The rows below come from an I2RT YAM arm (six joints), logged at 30 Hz.
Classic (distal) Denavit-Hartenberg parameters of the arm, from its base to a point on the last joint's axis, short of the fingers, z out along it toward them. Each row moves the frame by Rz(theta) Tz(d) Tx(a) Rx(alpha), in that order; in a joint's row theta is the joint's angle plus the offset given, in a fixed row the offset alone. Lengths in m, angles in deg.
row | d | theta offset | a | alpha
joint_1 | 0.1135 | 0 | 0.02 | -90
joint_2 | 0 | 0 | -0.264 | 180
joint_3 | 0 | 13.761 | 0.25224 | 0
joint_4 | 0 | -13.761 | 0.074 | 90
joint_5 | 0 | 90 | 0 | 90
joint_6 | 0.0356 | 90 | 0 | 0
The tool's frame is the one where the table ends.
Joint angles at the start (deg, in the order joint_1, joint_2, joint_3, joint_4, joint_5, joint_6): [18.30 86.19 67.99 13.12 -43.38 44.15]
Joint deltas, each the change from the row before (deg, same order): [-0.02 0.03 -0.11 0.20 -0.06 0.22]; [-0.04 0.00 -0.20 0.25 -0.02 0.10]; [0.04 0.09 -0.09 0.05 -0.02 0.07]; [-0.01 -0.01 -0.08 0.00 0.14 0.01]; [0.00 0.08 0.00 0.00 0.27 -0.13]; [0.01 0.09 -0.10 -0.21 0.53 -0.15]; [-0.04 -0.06 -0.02 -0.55 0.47 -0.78]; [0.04 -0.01 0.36 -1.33 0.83 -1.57]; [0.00 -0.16 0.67 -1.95 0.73 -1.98]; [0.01 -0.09 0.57 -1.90 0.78 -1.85]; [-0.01 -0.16 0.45 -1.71 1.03 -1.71]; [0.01 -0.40 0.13 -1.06 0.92 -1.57]
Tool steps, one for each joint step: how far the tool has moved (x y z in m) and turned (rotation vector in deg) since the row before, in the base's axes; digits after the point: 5 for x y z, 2 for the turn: [0.00011 -0.00007 -0.00050 0.13 0.14 0.03]; [0.00002 -0.00024 -0.00079 0.06 0.04 -0.03]; [0.00021 0.00034 -0.00099 -0.01 0.19 0.06]; [0.00002 -0.00012 -0.00044 -0.03 0.07 -0.15]; [0.00045 0.00002 -0.00048 -0.11 -0.05 -0.26]; [0.00052 -0.00002 -0.00152 -0.25 0.23 -0.51]; [0.00001 -0.00048 -0.00075 -0.59 -0.21 -0.45]; [0.00026 -0.00006 -0.00009 -1.17 -0.47 -0.65]; [-0.00029 -0.00046 0.00160 -1.45 -0.66 -0.52]; [-0.00015 -0.00037 0.00066 -1.46 -0.43 -0.54]; [-0.00033 -0.00070 0.00064 -1.41 -0.45 -0.79]; [-0.00137 -0.00086 0.00120 -1.18 -0.85 -0.66]
